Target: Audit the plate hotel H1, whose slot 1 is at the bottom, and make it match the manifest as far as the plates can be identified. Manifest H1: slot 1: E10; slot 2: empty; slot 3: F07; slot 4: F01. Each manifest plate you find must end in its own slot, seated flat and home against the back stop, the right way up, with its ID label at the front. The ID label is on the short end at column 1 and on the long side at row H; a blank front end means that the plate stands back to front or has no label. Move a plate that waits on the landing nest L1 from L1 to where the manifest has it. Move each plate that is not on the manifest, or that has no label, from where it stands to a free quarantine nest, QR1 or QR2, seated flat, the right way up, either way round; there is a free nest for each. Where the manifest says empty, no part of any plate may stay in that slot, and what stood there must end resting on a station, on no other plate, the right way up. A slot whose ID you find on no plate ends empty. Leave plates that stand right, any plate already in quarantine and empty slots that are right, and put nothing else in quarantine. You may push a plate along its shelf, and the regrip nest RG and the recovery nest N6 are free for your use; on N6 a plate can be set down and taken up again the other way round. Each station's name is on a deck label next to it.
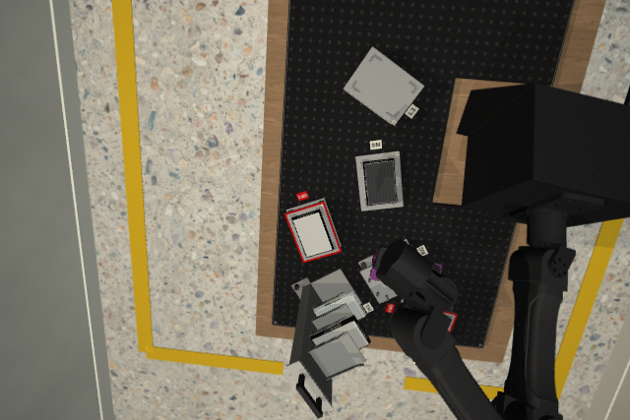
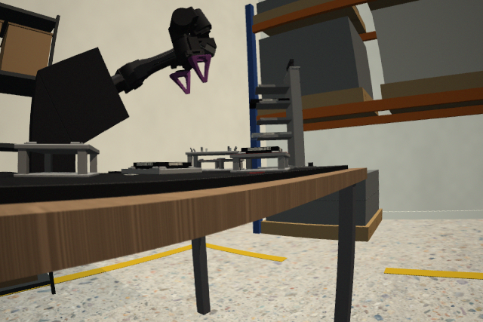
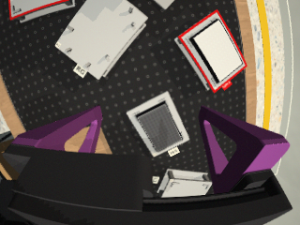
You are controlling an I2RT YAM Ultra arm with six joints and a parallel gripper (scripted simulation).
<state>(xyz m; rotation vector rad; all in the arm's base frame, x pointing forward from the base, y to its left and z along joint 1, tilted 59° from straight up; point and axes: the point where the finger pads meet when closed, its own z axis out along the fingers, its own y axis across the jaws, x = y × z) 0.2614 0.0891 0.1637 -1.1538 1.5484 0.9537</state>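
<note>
Right now the regrip nest RG is 19 cm below my hand, 13 cm to the left of it and 6 cm behind it. Round my hand: recovery nest N6 (24 cm below, 13 cm to the right, 3 cm ahead); then white well plate (25 cm to the left, 14 cm below, 7 cm ahead); then quarantine nest QR1 (21 cm below, 19 cm ahead, 5 cm to the left).
</note>
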